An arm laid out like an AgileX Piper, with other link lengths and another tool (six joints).
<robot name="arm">
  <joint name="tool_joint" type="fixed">
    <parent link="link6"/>
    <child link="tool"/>
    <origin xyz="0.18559 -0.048 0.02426" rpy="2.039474 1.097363 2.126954"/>
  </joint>
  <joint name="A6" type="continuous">
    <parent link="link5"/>
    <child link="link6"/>
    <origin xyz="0.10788 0 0.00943"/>
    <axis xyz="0.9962 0 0.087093"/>
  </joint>
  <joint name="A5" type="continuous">
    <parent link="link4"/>
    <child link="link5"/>
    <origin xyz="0 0 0"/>
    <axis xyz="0 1 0"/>
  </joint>
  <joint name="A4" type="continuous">
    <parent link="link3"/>
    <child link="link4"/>
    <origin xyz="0.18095 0 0.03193"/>
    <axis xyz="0.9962 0 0.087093"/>
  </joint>
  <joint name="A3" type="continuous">
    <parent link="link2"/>
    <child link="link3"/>
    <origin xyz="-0.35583 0 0.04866"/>
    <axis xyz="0 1 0"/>
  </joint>
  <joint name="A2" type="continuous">
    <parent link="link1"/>
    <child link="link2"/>
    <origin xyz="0 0 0"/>
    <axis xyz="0 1 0"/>
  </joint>
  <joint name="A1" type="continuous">
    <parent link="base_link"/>
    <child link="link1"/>
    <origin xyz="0 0 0.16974"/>
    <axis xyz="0 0 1"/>
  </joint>
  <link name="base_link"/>
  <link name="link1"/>
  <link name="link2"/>
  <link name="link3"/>
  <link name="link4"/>
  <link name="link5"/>
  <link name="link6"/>
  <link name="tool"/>
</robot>
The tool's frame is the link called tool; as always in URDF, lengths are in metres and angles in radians. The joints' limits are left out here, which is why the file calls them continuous.
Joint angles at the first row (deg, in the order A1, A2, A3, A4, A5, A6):
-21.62 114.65 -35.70 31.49 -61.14 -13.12
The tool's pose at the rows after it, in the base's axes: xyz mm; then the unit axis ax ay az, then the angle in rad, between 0 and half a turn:
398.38 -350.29 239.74 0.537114 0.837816 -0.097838 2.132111
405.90 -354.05 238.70 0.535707 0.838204 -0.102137 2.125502
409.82 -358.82 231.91 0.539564 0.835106 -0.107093 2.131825
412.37 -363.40 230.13 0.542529 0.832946 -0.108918 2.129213
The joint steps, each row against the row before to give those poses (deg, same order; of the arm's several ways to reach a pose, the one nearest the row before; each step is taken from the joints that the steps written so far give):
0.00 0.95 -2.08 0.20 -0.05 -0.36
0.00 1.28 -1.82 0.20 -0.06 -0.63
0.00 1.60 -1.52 0.87 0.03 -0.49
-0.34 0.82 -1.17 0.10 0.11 -0.13

